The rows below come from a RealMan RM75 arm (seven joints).
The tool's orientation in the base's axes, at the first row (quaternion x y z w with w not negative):
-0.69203, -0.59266, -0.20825, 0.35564
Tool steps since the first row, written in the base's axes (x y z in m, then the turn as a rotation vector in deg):
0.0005, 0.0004, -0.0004, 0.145, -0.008, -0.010
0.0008, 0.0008, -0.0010, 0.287, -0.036, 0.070
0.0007, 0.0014, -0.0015, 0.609, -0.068, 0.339
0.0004, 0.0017, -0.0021, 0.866, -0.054, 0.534
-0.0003, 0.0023, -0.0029, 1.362, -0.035, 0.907
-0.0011, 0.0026, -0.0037, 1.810, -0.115, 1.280
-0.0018, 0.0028, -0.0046, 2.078, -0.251, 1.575
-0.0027, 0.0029, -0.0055, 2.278, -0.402, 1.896
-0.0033, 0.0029, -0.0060, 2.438, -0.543, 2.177
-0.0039, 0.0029, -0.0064, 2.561, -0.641, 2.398
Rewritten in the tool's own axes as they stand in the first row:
0.0001, 0.0006, 0.0005, 0.018, 0.143, -0.019
0.0000, 0.0010, 0.0011, 0.086, 0.262, -0.111
0.0000, 0.0010, 0.0019, 0.323, 0.510, -0.355
-0.0003, 0.0008, 0.0026, 0.525, 0.710, -0.508
-0.0006, 0.0003, 0.0037, 0.907, 1.098, -0.806
-0.0011, -0.0003, 0.0045, 1.213, 1.444, -1.171
-0.0018, -0.0007, 0.0053, 1.387, 1.637, -1.503
-0.0025, -0.0014, 0.0061, 1.556, 1.759, -1.853
-0.0030, -0.0019, 0.0065, 1.694, 1.851, -2.164
-0.0034, -0.0023, 0.0069, 1.811, 1.920, -2.399

